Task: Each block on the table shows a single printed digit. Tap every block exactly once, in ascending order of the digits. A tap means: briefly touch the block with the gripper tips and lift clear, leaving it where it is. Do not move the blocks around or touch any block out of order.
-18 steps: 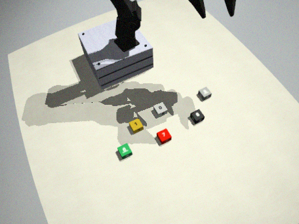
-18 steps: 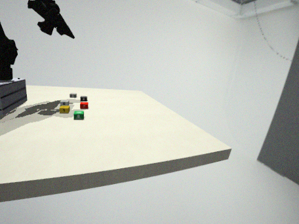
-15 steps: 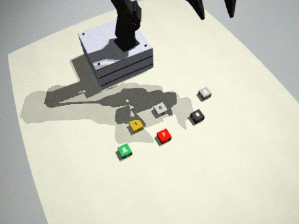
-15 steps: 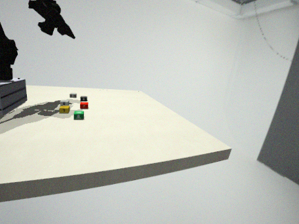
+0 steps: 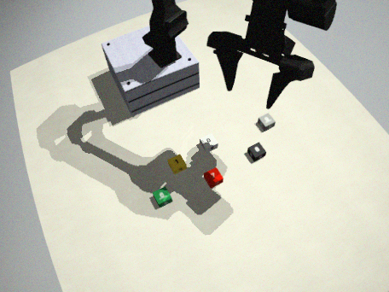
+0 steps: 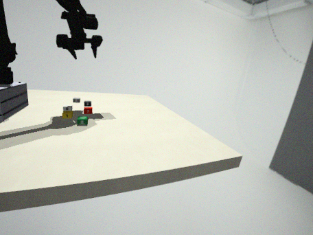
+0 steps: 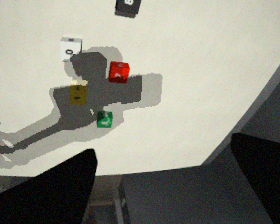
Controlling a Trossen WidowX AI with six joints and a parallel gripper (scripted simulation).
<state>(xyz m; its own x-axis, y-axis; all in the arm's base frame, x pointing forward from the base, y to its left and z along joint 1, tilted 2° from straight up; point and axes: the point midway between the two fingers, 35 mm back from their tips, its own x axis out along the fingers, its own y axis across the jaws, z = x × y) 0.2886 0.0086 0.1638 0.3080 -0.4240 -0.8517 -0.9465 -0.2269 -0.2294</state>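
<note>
My gripper tip is now 80 mm past the white block, 30 mm to the left of it and 210 mm above it. The rest, counted from my gripper tip: red block 80 mm to the right, 210 mm below; then grey block 40 mm behind, 120 mm to the left, 210 mm below; then black block 10 mm ahead, 50 mm to the left, 210 mm below.
</note>
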